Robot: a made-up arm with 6 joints. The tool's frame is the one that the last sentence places.
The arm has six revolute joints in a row. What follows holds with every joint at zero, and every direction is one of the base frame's.
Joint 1 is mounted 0.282 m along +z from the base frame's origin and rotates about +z.
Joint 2 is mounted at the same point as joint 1 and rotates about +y.
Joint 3 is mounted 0.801 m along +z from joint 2 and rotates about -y.
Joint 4 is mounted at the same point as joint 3 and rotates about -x.
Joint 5 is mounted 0.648 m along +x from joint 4 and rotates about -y.
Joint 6 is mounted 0.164 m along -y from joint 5 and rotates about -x.
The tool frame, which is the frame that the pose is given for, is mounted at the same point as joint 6; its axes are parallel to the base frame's.
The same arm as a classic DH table. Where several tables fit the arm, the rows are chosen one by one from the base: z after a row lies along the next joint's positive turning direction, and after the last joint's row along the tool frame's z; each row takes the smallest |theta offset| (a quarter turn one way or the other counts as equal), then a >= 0, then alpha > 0; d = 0 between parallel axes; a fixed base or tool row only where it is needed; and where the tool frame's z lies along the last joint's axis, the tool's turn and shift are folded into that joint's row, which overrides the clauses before.
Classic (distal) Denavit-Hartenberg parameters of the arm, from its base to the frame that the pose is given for. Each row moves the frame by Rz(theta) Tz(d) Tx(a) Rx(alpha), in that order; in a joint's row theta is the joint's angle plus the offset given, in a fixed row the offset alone. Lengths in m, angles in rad.
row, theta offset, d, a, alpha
joint 1, 0, 0.282, 0, -1.5708
joint 2, -1.5708, 0, 0.801, 3.1416
joint 3, 0, 0, 0, -1.5708
joint 4, 0, -0.648, 0, 1.5708
joint 5, 0, 0.164, 0, -1.5708
joint 6, 1.5708, 0, 0, 1.5708
tool (fixed), -1.5708, 0, 0, 0

